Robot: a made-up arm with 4 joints.
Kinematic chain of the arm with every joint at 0, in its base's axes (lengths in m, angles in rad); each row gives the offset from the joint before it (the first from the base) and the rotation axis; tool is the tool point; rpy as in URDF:
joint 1: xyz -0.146 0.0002 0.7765 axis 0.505 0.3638 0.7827
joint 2: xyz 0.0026 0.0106 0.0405 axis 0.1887 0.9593 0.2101
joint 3: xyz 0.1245 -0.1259 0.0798 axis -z
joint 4: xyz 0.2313 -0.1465 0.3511 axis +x
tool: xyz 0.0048 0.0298 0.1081 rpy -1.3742 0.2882 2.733
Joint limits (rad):
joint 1: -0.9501..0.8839
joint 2: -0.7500..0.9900
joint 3: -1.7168..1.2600
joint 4: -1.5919..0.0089
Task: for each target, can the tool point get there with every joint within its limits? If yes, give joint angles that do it. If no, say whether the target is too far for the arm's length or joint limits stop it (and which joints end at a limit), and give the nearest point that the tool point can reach.
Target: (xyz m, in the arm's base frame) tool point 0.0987 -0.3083 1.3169
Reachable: yes | joints -0.4969 0.3261 0.5798 -0.6994
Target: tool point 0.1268 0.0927 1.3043
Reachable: yes | joints -0.4634 0.1487 -1.2073 -0.6799
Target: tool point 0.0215 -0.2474 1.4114
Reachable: yes | joints -0.6527 0.2281 0.3238 -0.2926
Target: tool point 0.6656 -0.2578 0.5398
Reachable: no: too far | nearest point 0.5328 -0.1350 0.7214 | short by 0.256 m
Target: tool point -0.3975 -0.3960 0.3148
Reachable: no: joint limits stop it (at a limit: joint 2, joint 4) | nearest point 0.1315 -0.4438 0.9913 | short by 0.860 m
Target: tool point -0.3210 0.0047 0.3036
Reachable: no: joint limits stop it (at a limit: joint 1, joint 2, joint 4) | nearest point 0.3203 0.2521 0.5697 | short by 0.737 m
